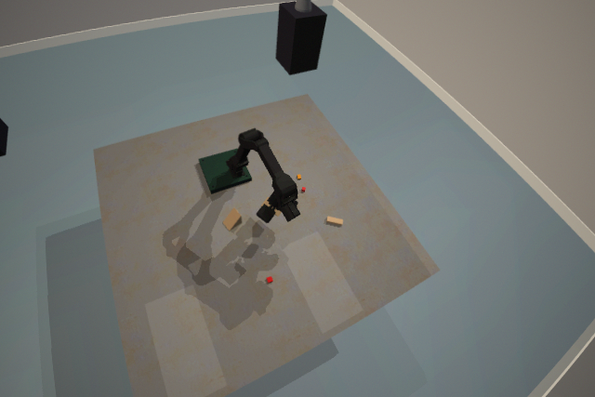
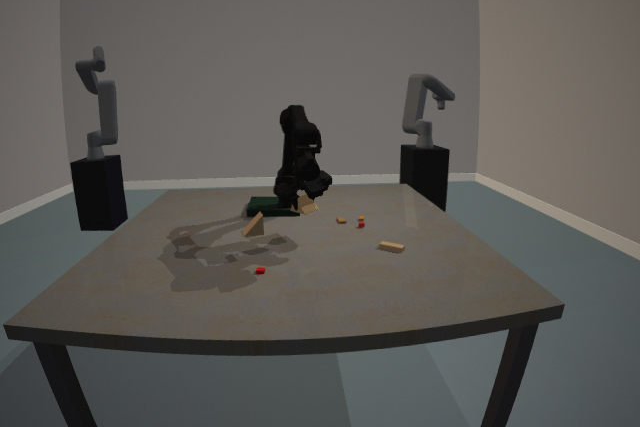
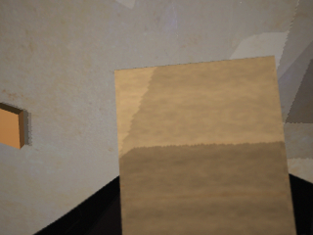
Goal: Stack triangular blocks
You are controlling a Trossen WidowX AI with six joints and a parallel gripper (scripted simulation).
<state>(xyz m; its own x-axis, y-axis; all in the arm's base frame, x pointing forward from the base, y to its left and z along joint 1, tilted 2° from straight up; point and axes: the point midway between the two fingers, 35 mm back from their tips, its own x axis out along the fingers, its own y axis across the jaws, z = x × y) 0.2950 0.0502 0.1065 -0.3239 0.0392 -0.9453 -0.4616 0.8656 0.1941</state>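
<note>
Now: the triangular block 20 mm above my gripper tip. The rest, counted from my gripper tip: orange cube (140 mm behind, 230 mm to the left, 100 mm below); then tan plank (150 mm ahead, 260 mm to the left, 90 mm below).
</note>
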